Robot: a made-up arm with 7 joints. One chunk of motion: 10 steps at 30 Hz.
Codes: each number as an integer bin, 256 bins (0 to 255) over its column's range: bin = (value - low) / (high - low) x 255, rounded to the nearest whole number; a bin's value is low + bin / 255 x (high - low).
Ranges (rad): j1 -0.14..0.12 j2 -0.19..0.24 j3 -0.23..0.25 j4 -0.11..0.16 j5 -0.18..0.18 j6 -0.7..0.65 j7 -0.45..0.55
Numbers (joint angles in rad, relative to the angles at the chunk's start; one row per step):
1: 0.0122 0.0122 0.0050 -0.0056 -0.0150 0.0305 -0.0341
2: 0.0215 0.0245 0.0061 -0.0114 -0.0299 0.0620 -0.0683
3: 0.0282 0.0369 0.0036 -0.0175 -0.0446 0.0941 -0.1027
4: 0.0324 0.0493 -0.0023 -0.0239 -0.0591 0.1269 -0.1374
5: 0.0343 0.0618 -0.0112 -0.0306 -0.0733 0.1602 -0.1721
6: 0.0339 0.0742 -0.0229 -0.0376 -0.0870 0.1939 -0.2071
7: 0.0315 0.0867 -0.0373 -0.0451 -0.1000 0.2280 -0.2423
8: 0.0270 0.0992 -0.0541 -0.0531 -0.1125 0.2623 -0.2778
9: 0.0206 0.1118 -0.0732 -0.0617 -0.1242 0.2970 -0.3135
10: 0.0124 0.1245 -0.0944 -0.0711 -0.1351 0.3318 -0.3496
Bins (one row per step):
1: 149 120 125 99 117 138 106
2: 158 127 125 93 106 144 97
3: 165 135 124 87 96 150 89
4: 169 142 121 81 86 156 80
5: 171 149 116 75 76 162 71
6: 171 157 110 68 66 169 62
7: 168 164 102 61 57 175 53
8: 164 172 93 54 48 182 44
9: 158 179 83 46 40 188 35
10: 149 187 72 37 32 195 26

